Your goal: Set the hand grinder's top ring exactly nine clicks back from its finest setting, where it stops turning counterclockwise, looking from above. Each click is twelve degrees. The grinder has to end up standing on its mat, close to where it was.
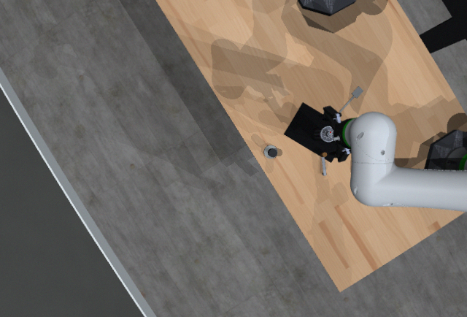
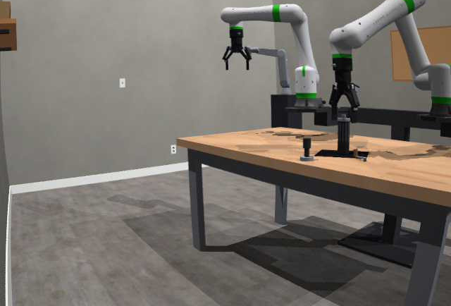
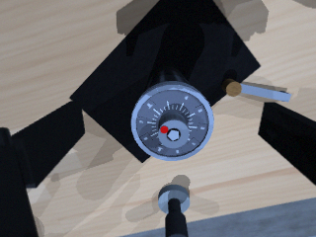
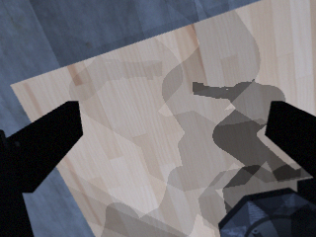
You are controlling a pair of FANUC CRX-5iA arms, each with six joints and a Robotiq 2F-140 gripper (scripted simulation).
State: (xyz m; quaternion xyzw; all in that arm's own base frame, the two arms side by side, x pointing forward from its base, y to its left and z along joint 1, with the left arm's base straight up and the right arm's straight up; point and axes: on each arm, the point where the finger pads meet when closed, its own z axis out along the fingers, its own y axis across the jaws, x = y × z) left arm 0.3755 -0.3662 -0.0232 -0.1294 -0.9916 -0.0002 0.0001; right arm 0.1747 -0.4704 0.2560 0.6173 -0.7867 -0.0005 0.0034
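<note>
My left hand is right at the top ring. Round my left hand: crank handle 140 mm below, 120 mm to the left, 50 mm ahead; thin flat-ended tool 220 mm behind, 160 mm below, 30 mm to the right; black mat 160 mm below, 10 mm to the right, 10 mm behind.
</note>
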